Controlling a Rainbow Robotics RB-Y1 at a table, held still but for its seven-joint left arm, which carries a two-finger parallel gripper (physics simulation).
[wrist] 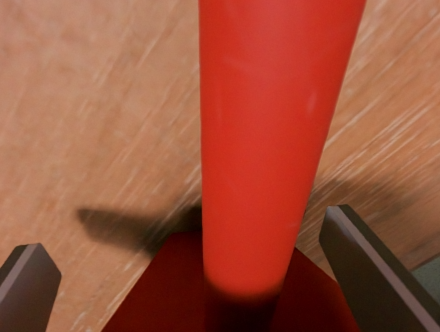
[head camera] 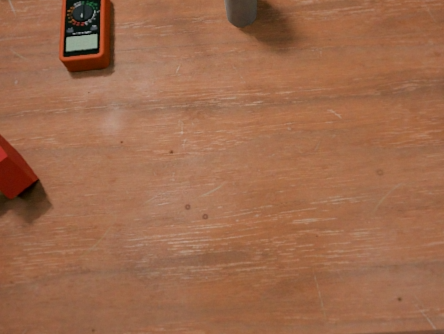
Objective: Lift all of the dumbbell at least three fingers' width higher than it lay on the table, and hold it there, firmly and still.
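The red dumbbell (head camera: 17, 175) (wrist: 265, 150) shows in part. In the head view one angular end of it juts in at the left edge, with a shadow beside it. In the wrist view its smooth bright red handle runs from the top down to a dark red, flat-sided end. My gripper (wrist: 190, 237) is open in the wrist view, one finger at the lower left and one at the lower right, with the handle and part of the dark end between them. A gap shows between each finger and the handle. The gripper does not show in the head view.
An orange multimeter (head camera: 82, 62) lies on the wooden table (head camera: 250, 175) at the upper left of the head view. The lower end of a grey cylindrical object (head camera: 241, 12) shows at the top edge. A grey-green patch (wrist: 431, 277) shows at the wrist view's right edge.
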